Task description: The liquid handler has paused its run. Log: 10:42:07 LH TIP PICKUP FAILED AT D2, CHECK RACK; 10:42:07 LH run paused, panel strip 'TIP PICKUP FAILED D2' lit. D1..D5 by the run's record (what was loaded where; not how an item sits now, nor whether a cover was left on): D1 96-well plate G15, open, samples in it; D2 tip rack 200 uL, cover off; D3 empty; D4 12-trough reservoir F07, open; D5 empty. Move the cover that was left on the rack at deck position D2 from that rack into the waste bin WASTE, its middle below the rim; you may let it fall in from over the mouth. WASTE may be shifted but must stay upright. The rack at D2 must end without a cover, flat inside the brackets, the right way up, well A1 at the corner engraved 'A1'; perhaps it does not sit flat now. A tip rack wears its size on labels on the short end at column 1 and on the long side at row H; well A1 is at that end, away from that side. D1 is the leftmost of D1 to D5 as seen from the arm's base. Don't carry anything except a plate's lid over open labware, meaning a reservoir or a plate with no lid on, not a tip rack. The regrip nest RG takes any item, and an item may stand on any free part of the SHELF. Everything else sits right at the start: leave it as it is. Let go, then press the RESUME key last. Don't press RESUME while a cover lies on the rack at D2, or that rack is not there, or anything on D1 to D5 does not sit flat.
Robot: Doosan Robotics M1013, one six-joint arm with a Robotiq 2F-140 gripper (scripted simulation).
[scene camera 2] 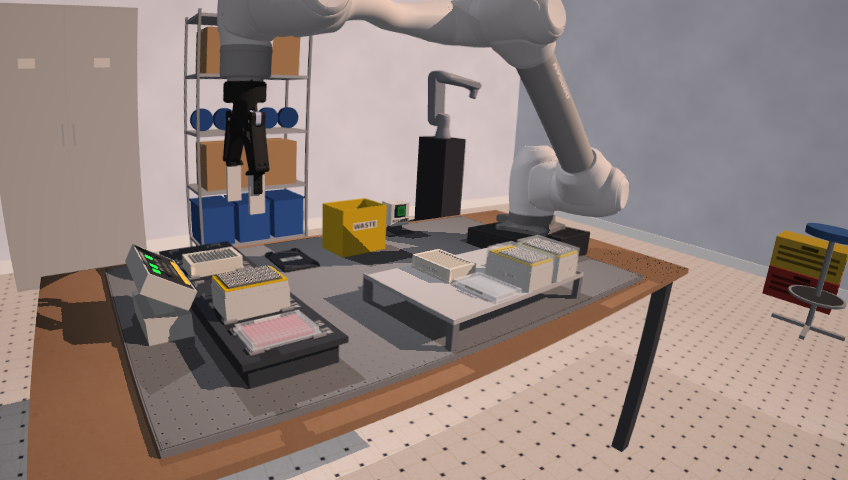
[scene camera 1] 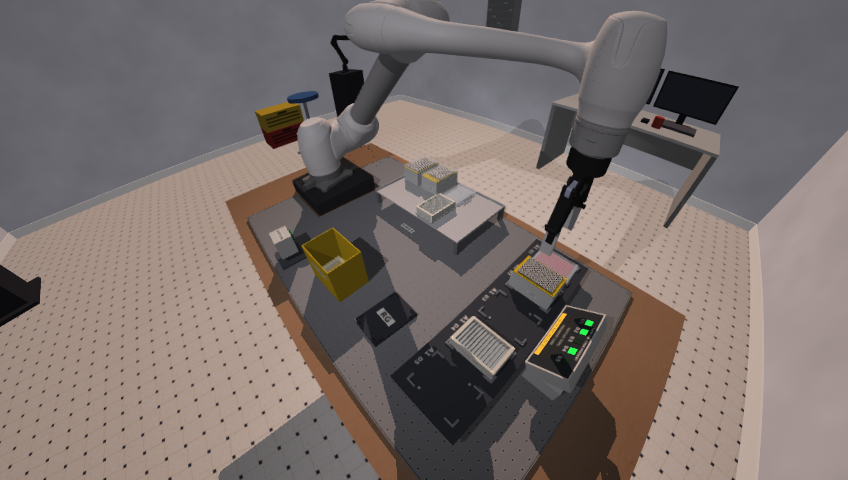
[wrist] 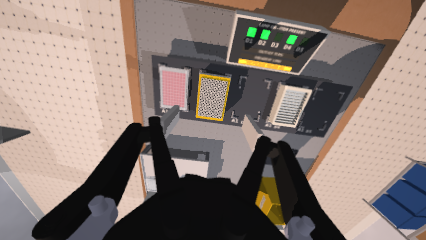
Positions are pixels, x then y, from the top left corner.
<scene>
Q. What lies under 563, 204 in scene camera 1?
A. My gripper.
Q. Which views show the reservoir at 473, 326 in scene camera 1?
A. Scene camera 2, scene camera 1 and the wrist view: all of them.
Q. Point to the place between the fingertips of my gripper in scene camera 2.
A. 244, 206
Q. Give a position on a shelf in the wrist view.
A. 183, 166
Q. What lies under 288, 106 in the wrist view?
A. A reservoir.
</scene>
